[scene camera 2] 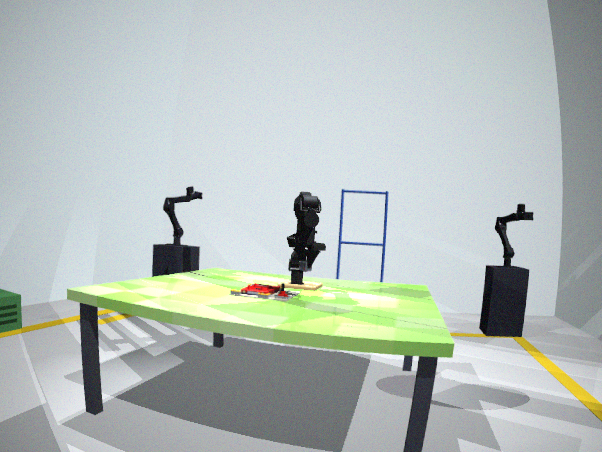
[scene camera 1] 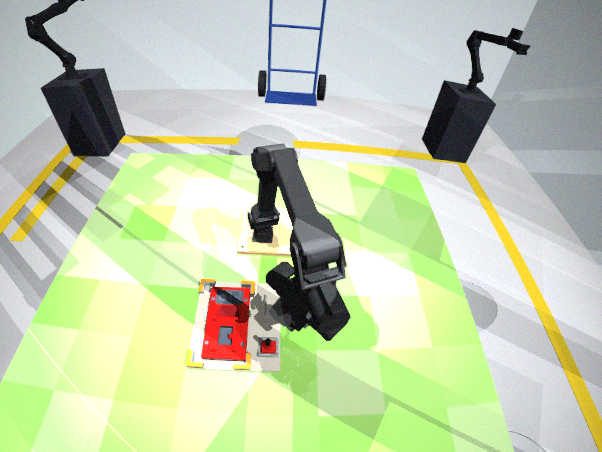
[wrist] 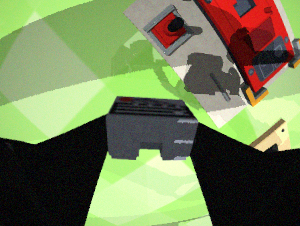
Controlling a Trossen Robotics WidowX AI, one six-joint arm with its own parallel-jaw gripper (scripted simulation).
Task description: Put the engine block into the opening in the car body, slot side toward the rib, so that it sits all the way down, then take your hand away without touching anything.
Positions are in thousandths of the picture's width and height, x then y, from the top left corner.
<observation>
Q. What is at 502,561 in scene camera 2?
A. My gripper.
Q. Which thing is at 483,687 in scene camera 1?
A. My gripper.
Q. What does my gripper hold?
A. A grey engine block.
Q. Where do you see a grey engine block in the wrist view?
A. At 445,546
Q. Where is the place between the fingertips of my gripper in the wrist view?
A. At 498,542
</observation>
